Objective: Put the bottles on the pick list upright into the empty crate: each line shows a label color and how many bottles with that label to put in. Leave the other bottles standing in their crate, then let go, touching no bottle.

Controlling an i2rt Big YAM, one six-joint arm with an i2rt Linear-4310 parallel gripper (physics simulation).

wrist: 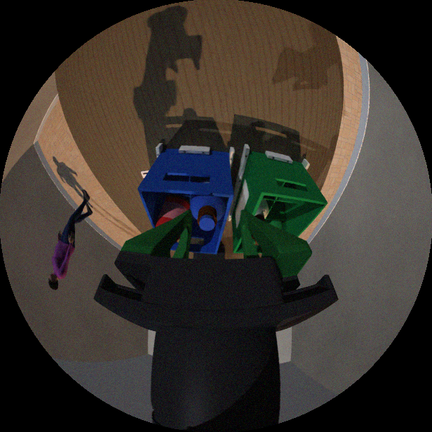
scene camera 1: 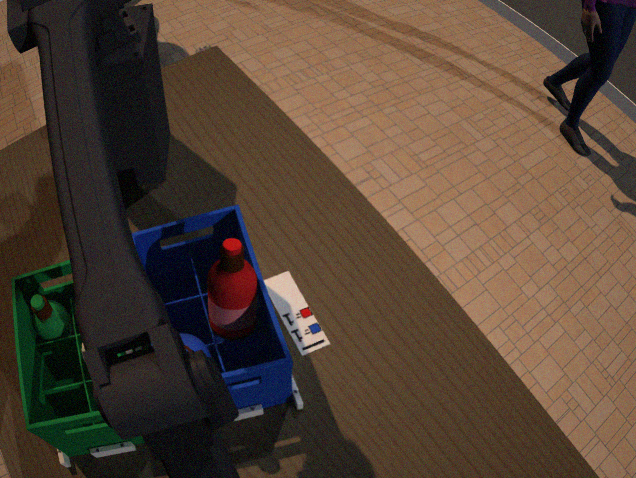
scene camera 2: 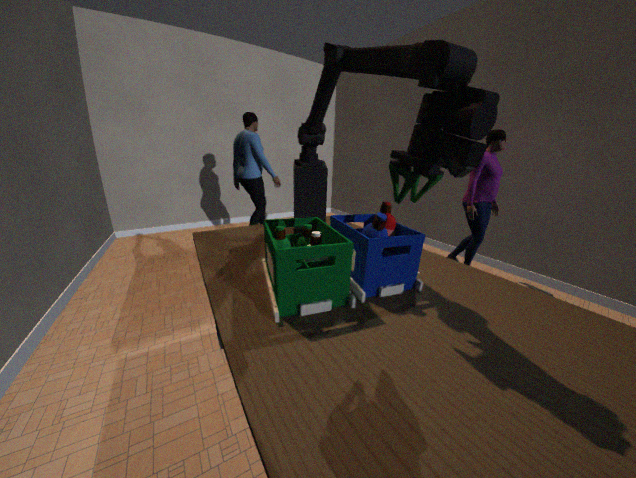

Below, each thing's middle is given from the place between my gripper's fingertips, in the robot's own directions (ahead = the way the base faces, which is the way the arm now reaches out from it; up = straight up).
Labels:
I see my gripper 17 cm past the pick list (scene camera 1: 299, 320), 25 cm to the right of it and 28 cm above it.

